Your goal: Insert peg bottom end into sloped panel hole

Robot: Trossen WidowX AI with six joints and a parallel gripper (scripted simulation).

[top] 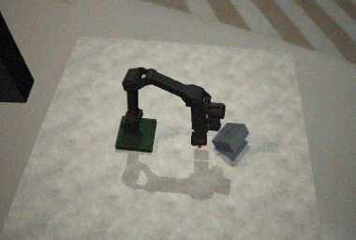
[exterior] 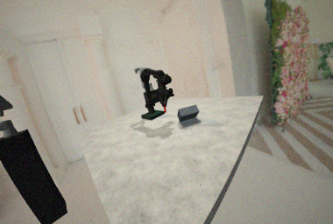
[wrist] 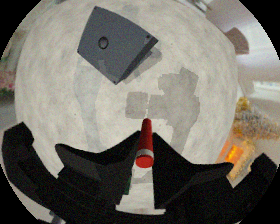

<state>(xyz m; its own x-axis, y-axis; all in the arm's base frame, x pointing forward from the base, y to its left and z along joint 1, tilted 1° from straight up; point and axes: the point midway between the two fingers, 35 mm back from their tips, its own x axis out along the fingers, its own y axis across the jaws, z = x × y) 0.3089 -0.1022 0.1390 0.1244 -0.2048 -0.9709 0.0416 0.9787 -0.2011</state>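
The grey sloped panel is 15 cm ahead of my gripper tip, 6 cm to the left of it and 7 cm below it. The rest, counted from my gripper tip: red peg 2 cm above.
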